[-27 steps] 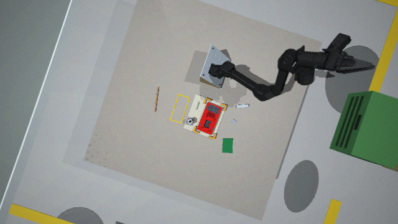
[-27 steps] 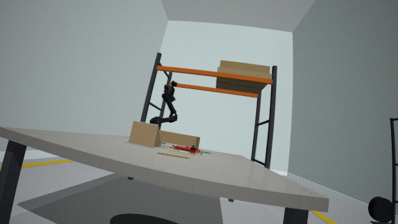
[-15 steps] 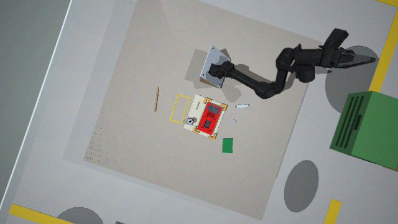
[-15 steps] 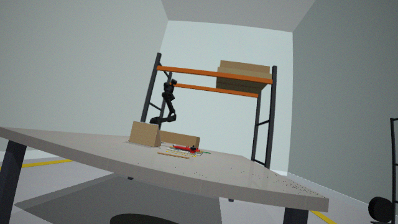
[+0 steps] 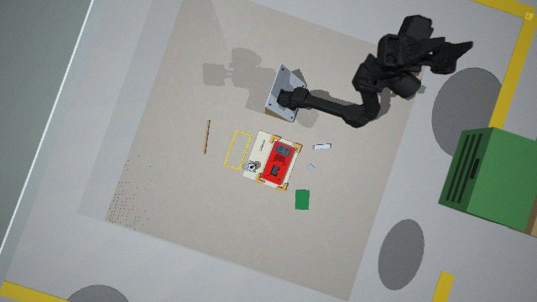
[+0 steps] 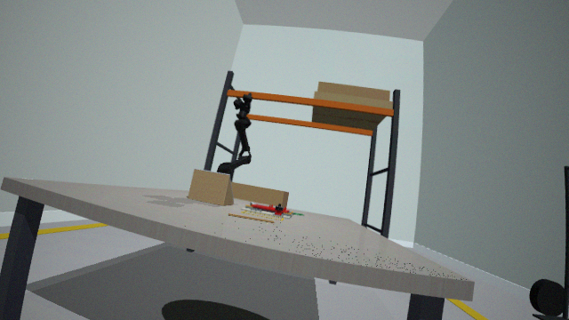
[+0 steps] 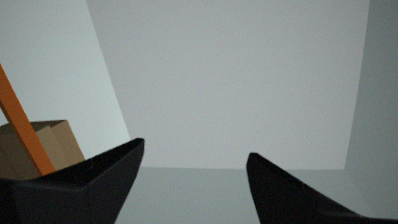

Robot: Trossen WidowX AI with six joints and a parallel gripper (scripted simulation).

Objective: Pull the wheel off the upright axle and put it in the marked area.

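Right now the wheel is 390 mm ahead of my gripper tip, 300 mm to the right of it and 730 mm below it. Also, from my gripper tip: green tile: 460 mm ahead, 770 mm below; thin brown rod: 330 mm ahead, 570 mm to the right, 770 mm below.
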